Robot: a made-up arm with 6 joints.
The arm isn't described. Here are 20 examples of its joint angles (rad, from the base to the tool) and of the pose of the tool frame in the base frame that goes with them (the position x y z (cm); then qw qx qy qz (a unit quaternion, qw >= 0)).
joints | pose
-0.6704 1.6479 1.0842 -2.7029 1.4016 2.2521 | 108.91 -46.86 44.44 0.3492 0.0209 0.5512 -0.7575
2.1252 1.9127 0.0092 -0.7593 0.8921 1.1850 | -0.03 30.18 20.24 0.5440 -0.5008 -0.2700 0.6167
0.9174 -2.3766 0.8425 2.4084 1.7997 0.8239 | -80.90 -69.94 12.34 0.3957 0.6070 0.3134 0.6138
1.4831 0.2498 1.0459 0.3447 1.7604 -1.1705 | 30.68 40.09 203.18 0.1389 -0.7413 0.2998 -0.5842
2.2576 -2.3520 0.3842 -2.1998 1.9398 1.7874 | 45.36 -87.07 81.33 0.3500 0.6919 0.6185 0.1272
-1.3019 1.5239 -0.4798 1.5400 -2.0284 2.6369 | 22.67 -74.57 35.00 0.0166 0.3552 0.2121 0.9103
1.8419 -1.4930 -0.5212 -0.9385 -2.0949 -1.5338 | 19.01 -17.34 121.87 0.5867 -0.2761 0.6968 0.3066
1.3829 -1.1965 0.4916 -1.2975 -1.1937 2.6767 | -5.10 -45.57 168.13 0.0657 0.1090 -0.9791 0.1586
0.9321 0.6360 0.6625 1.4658 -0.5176 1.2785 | 59.32 70.00 176.87 0.2170 -0.8387 -0.4518 0.2131
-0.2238 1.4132 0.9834 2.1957 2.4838 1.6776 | 131.63 -9.18 99.64 0.0232 -0.0503 -0.9249 0.3763
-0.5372 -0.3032 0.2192 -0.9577 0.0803 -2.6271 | 25.62 -31.81 159.65 0.1567 -0.9701 -0.0579 -0.1760
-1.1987 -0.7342 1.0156 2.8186 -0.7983 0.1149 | 1.96 76.23 192.84 0.5620 0.4783 -0.1120 0.6654
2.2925 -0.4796 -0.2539 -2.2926 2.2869 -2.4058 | -31.47 -2.36 139.63 0.3826 -0.8062 -0.1507 0.4255
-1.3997 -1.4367 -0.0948 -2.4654 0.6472 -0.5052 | 19.27 45.40 144.73 0.0903 0.7910 -0.5748 0.1891
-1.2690 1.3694 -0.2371 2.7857 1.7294 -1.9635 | 55.70 -65.68 51.43 0.4923 0.5912 0.6169 0.1663
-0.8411 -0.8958 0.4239 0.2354 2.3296 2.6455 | -54.53 20.28 187.97 0.7539 0.0315 0.2640 0.6007
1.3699 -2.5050 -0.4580 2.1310 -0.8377 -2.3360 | -35.34 -88.74 65.36 0.1102 0.9349 -0.3220 -0.1010
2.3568 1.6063 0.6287 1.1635 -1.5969 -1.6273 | -78.32 94.16 57.91 0.8921 -0.3383 -0.2771 0.1140
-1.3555 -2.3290 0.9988 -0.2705 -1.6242 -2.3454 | -48.52 97.98 38.48 0.6434 0.5272 -0.5408 0.1250
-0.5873 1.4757 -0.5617 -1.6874 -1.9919 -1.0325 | 21.26 -3.27 61.98 0.6469 -0.4514 -0.6059 0.1026
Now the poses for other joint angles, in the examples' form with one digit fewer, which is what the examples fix.
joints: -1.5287 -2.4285 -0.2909 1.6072 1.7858 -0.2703
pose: 0.5 97.8 62.9 0.044 0.935 0.161 -0.313
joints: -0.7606 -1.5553 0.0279 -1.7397 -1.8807 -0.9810
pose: -23.8 37.5 143.3 0.891 0.368 0.262 0.046
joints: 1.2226 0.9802 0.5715 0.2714 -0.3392 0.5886
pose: 61.1 92.3 112.9 0.777 -0.352 -0.160 0.497
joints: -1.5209 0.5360 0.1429 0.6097 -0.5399 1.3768
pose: -17.0 -89.6 142.6 0.635 -0.483 0.553 -0.240
